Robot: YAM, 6 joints.
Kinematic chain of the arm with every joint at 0, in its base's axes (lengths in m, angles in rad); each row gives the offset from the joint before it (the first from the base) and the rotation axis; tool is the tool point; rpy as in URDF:
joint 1: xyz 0 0 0.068 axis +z
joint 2: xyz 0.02 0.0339 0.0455 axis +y
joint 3: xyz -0.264 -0.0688 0 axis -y
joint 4: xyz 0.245 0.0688 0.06 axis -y
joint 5: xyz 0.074 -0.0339 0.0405 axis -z
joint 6: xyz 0.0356 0 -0.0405 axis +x
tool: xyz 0 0 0 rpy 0 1.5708 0
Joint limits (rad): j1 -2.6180..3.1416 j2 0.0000..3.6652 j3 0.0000..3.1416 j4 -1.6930..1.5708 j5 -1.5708..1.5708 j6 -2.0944..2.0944
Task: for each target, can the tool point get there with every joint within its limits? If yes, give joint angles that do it. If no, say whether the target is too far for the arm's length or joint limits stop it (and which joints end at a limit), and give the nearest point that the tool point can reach.
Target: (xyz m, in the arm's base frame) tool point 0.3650 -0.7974 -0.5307
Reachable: no: too far | nearest point 0.2202 -0.4811 -0.2471 | short by 0.449 m
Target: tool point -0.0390 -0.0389 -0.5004
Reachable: no: joint limits stop it (at a limit: joint 2) | nearest point -0.0806 -0.0803 -0.3543 | short by 0.157 m
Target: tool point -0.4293 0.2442 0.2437
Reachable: yes | joints 2.5599 2.1463 1.6715 0.1034 -1.1057 0.4927
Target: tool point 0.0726 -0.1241 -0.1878
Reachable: yes | joints -1.2719 3.2352 0.7152 1.1953 -1.1724 0.6066
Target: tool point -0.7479 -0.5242 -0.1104
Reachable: no: too far | nearest point -0.5135 -0.3599 -0.0387 | short by 0.295 m
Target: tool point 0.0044 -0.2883 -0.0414
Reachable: yes | joints -1.5115 2.5182 1.1934 -0.8867 0.3656 -0.9204
